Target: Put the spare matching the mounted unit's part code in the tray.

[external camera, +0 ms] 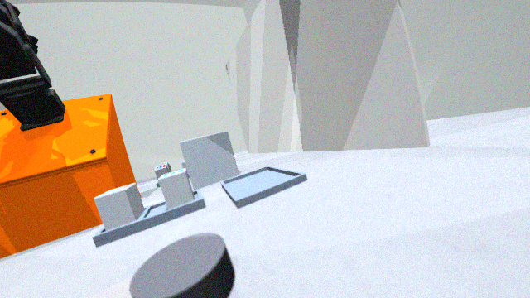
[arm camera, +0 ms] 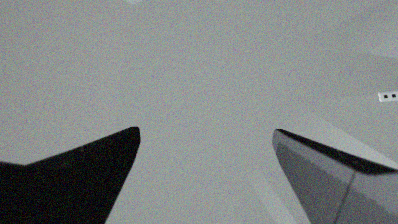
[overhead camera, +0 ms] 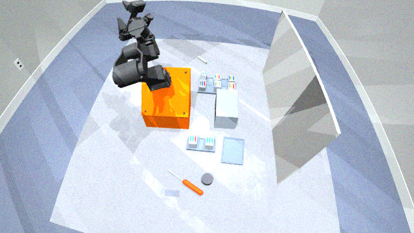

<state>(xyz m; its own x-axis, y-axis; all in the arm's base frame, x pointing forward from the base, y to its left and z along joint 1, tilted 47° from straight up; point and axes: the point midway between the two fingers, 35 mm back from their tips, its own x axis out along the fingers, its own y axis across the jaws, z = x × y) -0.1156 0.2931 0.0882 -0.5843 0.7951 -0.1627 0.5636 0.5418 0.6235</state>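
Right now my gripper tip is 45 cm above the grey spare block, 36 cm short of it and 5 cm to the right of it. From my gripper tip the other things lie so: mounted grey unit 45 cm ahead, 44 cm below, 18 cm to the right; then rack 48 cm below, 35 cm to the right, 32 cm ahead; then white stick 48 cm below, 36 cm ahead, 23 cm to the left.
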